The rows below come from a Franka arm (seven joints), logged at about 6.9 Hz.
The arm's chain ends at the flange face. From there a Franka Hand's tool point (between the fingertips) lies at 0.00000 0.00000 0.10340 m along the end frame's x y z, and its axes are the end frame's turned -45 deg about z.
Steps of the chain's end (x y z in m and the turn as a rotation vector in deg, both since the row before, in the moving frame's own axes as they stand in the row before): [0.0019 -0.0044 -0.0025 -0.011 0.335 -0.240]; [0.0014 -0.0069 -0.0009 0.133 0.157 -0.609]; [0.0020 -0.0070 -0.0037 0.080 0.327 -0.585]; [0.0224 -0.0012 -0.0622 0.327 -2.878 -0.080]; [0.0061 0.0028 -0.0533 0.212 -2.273 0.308]
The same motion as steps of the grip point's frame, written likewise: [0.0049 -0.0013 -0.0025 -0.245 0.229 -0.240]; [0.0062 -0.0039 -0.0009 -0.017 0.205 -0.609]; [0.0069 -0.0032 -0.0037 -0.175 0.288 -0.585]; [0.0134 0.0109 -0.0623 2.266 -1.804 -0.080]; [-0.0003 0.0031 -0.0534 1.757 -1.457 0.308]
